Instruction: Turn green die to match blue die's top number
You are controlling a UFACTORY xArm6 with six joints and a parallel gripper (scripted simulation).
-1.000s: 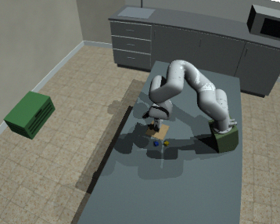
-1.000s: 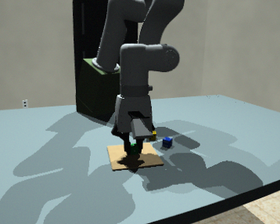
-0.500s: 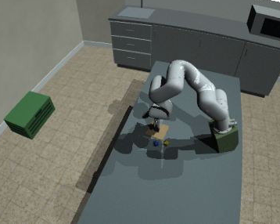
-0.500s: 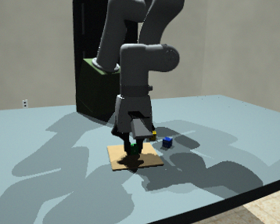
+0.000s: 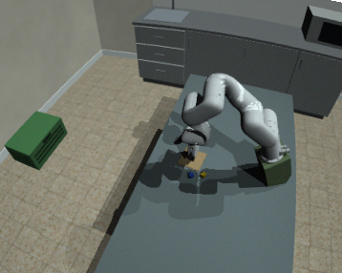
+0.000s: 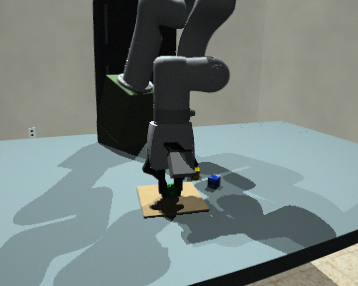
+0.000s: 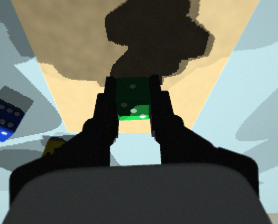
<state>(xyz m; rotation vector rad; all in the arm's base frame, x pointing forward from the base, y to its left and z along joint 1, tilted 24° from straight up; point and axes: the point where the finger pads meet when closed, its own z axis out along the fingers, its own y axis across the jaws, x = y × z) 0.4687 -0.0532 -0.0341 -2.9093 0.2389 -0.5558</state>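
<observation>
The green die is 1 cm below my hand. Round my hand: yellow die: 8 cm behind, 11 cm to the left, 2 cm below; tan mat: 3 cm below; blue die: 1 cm behind, 13 cm to the left, 2 cm below.
</observation>
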